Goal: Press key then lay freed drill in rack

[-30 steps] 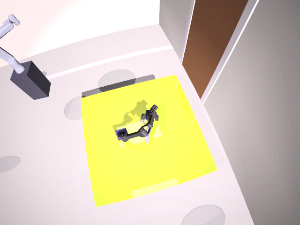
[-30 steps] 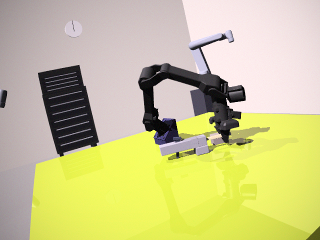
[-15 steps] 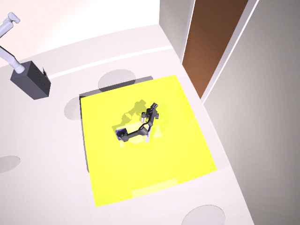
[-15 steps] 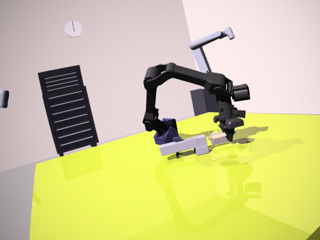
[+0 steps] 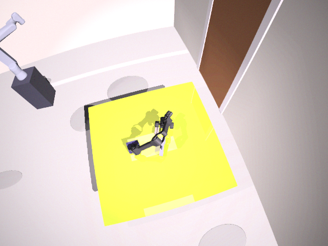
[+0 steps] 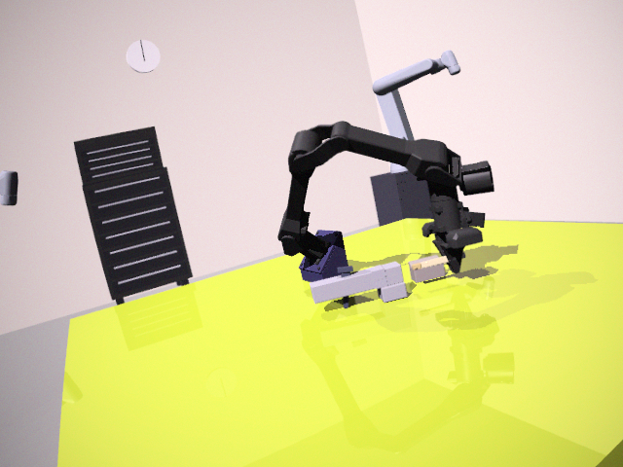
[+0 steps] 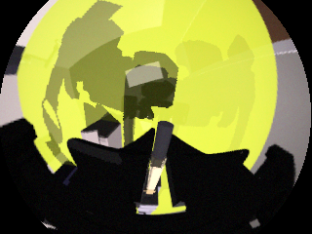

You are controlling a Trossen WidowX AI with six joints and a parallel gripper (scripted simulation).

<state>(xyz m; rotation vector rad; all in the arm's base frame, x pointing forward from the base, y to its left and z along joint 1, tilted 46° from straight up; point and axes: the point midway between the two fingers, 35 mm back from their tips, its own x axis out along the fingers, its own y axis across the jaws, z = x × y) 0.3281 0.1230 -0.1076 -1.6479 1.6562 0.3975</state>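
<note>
Right now my gripper tip is 8 cm past the dark rack and 1 cm to the left of it. The rest, counted from my gripper tip: pale grey block (20 cm to the right, 6 cm behind, 2 cm above); then dark key (22 cm to the right, 7 cm behind, 3 cm above).
</note>
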